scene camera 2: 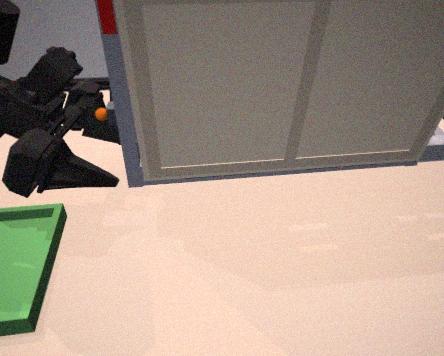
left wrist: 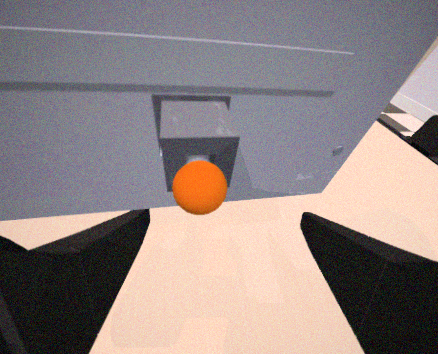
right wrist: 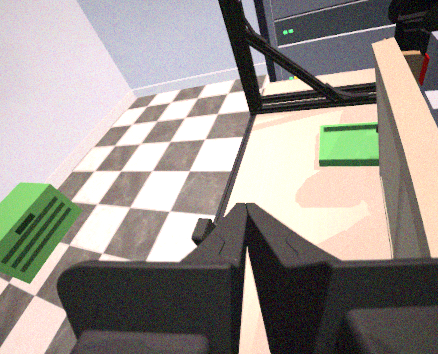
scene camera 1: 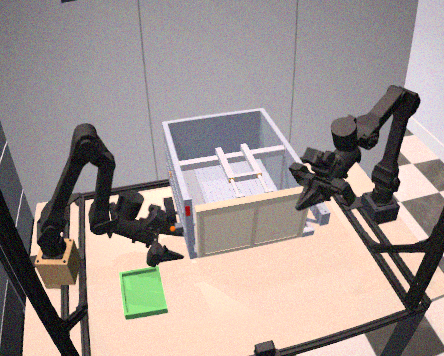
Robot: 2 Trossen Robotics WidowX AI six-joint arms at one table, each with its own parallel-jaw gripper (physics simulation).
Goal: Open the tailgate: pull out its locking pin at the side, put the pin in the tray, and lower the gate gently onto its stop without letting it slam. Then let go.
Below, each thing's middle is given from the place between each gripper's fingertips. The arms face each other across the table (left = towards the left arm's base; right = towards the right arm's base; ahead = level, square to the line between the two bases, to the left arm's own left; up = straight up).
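From my right hand: locking pin point(left wrist: 199, 188) 190 mm below, 210 mm ahead, 220 mm to the left; grey truck bed point(scene camera 1: 203, 153) 160 mm below, 330 mm ahead, 60 mm to the left.
From my left hand: locking pin 5 cm above, 2 cm ahead, 1 cm to the right; grey truck bed 8 cm above, 14 cm ahead, 17 cm to the right. By its middle, locking pin nearer to my left hand than to my right hand.
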